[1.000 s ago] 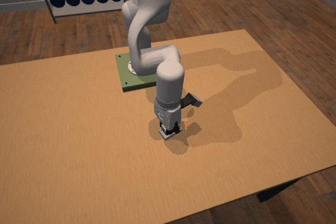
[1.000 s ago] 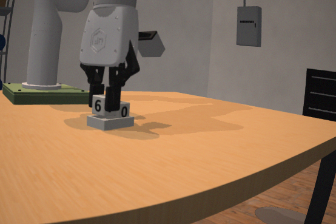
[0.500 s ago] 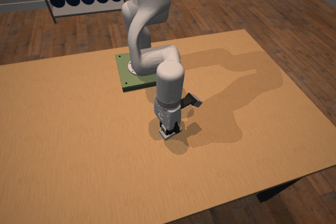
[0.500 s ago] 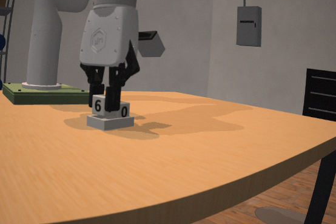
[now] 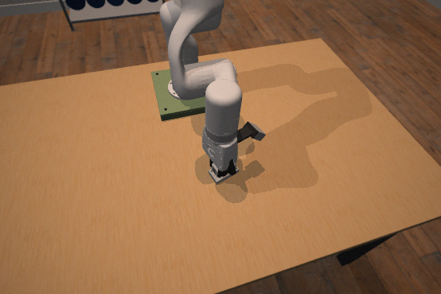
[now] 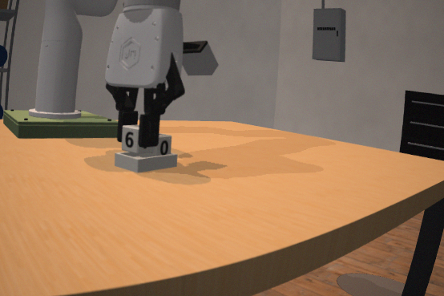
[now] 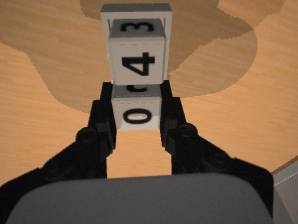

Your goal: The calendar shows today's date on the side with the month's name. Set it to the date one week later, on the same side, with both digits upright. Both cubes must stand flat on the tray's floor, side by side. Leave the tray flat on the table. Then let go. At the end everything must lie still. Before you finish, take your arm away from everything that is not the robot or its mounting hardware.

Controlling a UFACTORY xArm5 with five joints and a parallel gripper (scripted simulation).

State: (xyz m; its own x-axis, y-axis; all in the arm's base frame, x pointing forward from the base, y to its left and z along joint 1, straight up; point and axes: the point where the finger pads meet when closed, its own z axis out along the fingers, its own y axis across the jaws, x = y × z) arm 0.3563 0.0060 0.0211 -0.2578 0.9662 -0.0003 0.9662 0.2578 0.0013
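My hand is 4 cm above the tray and 2 cm to the right of it. From my hand the other things lie so: digit cube (1 cm below).
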